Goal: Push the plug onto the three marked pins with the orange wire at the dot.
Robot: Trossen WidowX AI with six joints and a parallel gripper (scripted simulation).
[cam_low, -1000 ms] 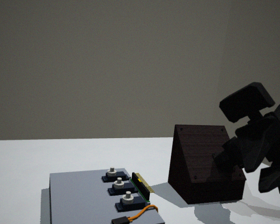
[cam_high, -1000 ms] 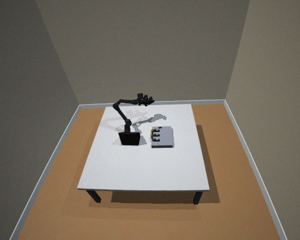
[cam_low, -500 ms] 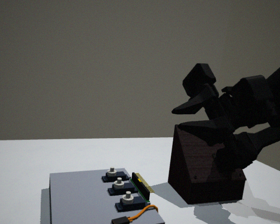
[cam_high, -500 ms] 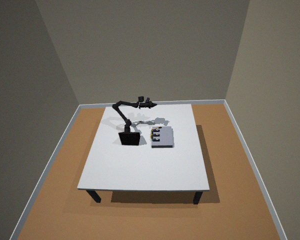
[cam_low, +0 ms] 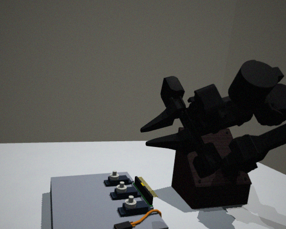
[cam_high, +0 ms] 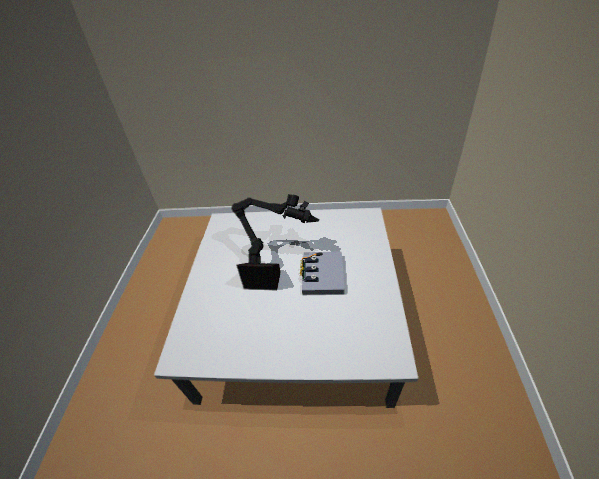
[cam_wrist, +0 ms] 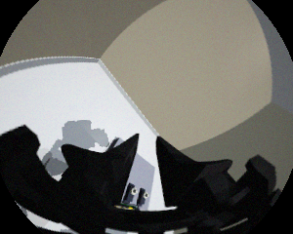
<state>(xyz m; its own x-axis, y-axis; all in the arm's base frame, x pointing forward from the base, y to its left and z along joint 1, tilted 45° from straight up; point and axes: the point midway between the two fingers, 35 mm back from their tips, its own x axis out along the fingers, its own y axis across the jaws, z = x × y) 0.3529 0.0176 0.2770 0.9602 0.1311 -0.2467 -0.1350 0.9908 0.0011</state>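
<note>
Right now my gripper tip is 100 mm past the yellow band, 210 mm to the left of it and 200 mm above it. From my gripper tip the other things lie so: grey printed holder: 60 mm ahead, 200 mm to the right, 250 mm below.
</note>
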